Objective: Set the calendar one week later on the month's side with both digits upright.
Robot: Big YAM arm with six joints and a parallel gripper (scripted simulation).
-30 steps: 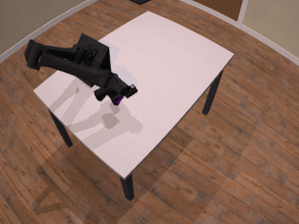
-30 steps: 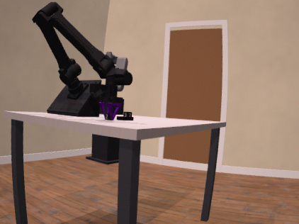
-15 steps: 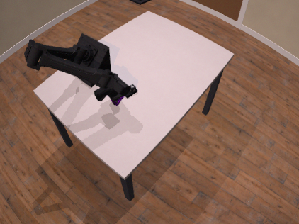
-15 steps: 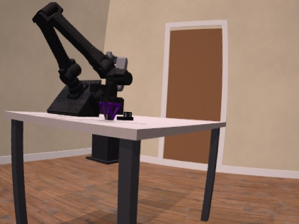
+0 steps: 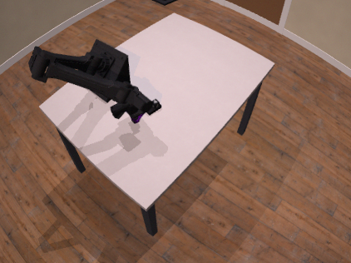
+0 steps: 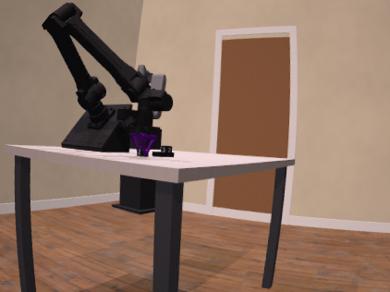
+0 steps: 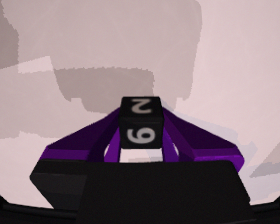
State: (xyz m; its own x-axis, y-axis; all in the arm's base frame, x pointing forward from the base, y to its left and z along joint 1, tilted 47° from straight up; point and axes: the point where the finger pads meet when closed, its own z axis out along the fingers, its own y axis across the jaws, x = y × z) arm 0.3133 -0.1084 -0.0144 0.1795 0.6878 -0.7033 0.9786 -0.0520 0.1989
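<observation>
Right now the black date cube is right at my hand. Also, from my hand: black tray 10 mm ahead, 110 mm to the left.
</observation>
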